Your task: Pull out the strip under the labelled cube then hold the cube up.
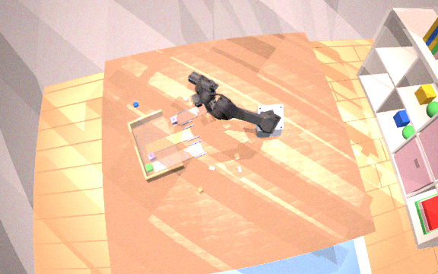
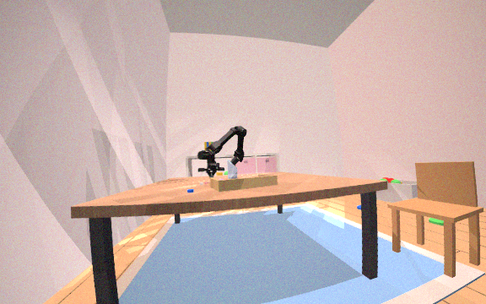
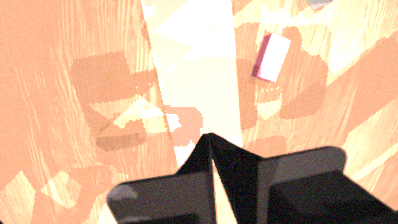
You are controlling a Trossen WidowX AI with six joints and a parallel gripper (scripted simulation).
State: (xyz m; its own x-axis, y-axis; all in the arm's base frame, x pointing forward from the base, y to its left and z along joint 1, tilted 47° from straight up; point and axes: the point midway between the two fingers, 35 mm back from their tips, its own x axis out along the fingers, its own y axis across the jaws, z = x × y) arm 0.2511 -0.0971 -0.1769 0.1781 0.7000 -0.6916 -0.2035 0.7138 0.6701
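The white strip lies 90 mm ahead of my gripper tip and 20 mm to the left of it. Also, from my gripper tip: tan bit 130 mm ahead, 420 mm to the left; blue disc 390 mm ahead, 110 mm to the right.
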